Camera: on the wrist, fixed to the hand. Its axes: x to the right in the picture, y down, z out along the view.
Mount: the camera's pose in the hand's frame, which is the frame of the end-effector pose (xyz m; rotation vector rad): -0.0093 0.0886 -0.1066 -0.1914 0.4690 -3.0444
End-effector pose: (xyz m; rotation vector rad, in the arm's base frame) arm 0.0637 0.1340 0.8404 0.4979 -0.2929 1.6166
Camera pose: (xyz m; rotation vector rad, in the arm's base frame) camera -0.0388 0.1661 0.7523 -0.0336 0.5847 -1.3082
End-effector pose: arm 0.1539 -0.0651 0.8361 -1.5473 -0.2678 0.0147
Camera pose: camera 0.1781 -0.1690 0.7471 0.1719 -1.8307 -2.5443
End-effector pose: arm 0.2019 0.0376 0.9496 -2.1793 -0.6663 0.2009
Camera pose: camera 0.2671 -0.0851 0.9501 0.5982 -2.4106 -1.6609
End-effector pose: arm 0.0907 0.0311 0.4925 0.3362 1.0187 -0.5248
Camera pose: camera 0.0603 0.1600 0.4506 1.2906 -0.8304 2.0566
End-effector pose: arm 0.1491 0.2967 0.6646 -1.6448 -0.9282 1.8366
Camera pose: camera 0.2622 0.2496 0.5990 0.4512 -1.3639 -0.7650
